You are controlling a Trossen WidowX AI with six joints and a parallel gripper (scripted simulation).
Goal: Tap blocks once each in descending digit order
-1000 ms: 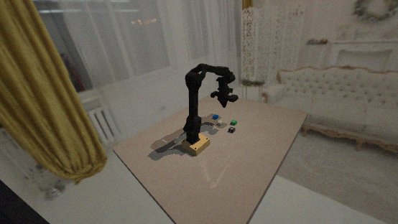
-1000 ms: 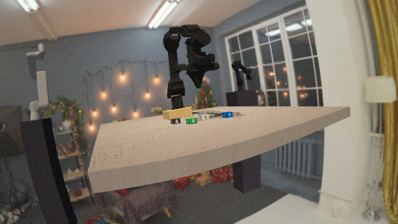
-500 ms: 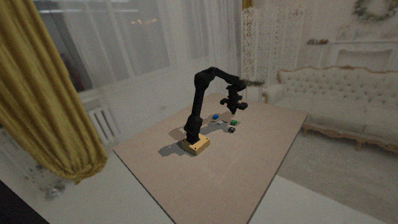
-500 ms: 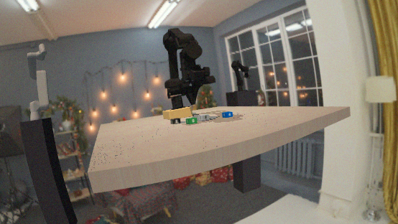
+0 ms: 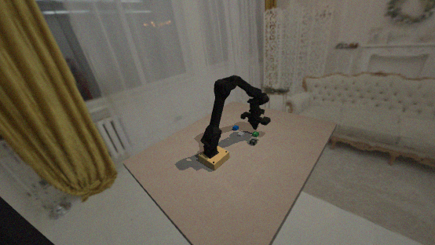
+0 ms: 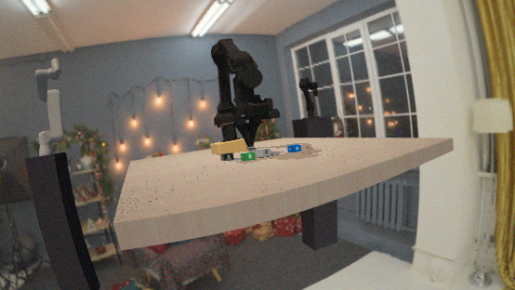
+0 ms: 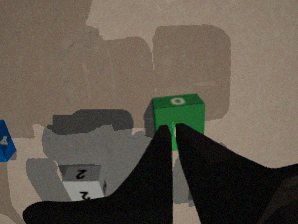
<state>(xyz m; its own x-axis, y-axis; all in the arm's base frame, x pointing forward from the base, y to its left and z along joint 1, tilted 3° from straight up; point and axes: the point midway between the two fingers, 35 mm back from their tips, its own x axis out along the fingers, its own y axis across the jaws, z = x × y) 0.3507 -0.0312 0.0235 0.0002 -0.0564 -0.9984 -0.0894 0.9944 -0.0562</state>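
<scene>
Now: the green block 30 mm below my gripper tip, 10 mm to the right of it and 10 mm behind it. Also, from my gripper tip: black block: 90 mm behind, 50 mm to the right, 30 mm below; then blue block: 150 mm to the left, 30 mm below, 30 mm behind; then white block: 70 mm behind, 60 mm to the left, 30 mm below.
</scene>
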